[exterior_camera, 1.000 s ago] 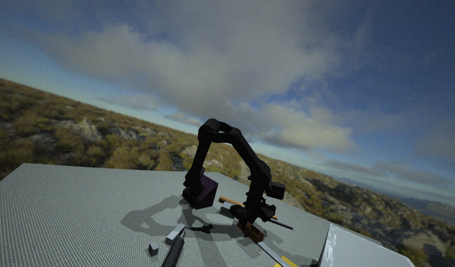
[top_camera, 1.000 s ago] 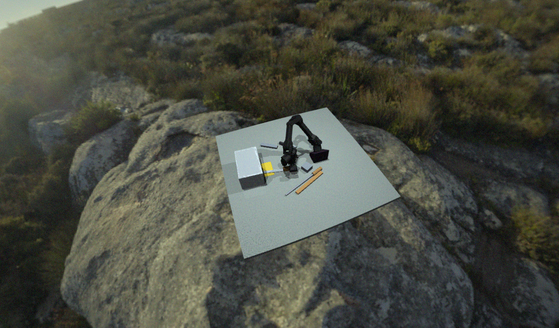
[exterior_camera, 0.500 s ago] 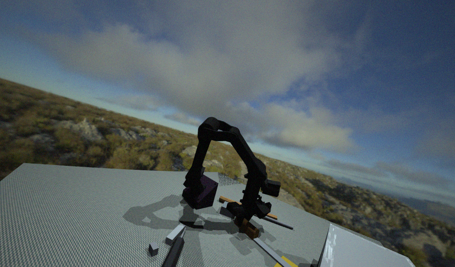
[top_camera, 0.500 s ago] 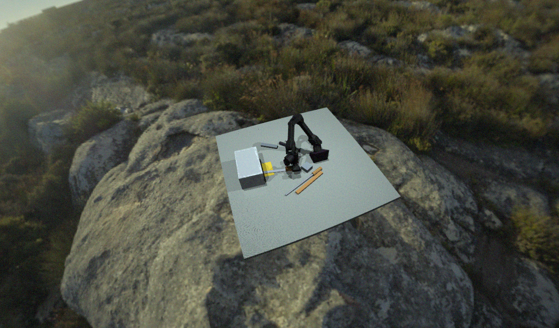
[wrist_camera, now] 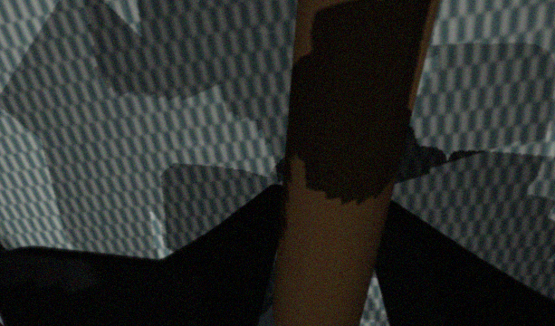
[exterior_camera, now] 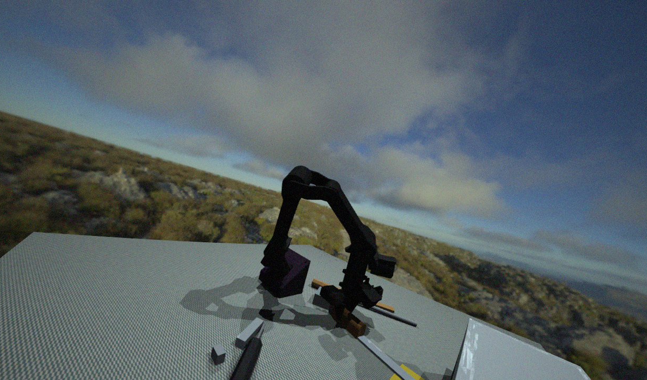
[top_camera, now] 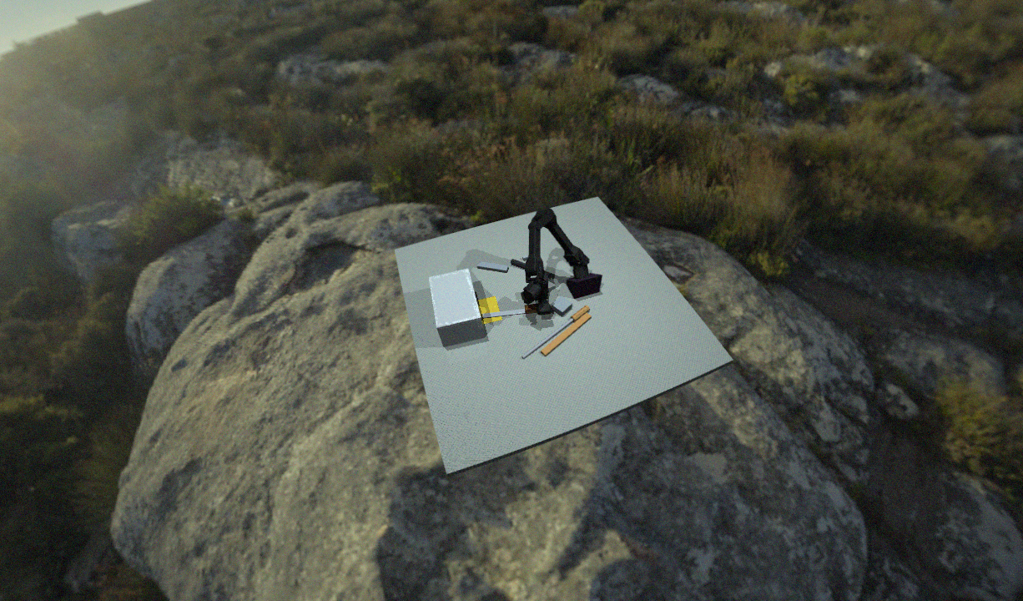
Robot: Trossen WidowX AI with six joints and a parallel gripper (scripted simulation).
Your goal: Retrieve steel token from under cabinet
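Right now the grey block is 9 cm behind my gripper tip, 4 cm to the left of it and 1 cm above it. Round my gripper tip: grey bar (26 cm to the right, 9 cm behind); small grey cube (34 cm to the right, 7 cm behind); wooden stick (18 cm to the left, 4 cm behind).
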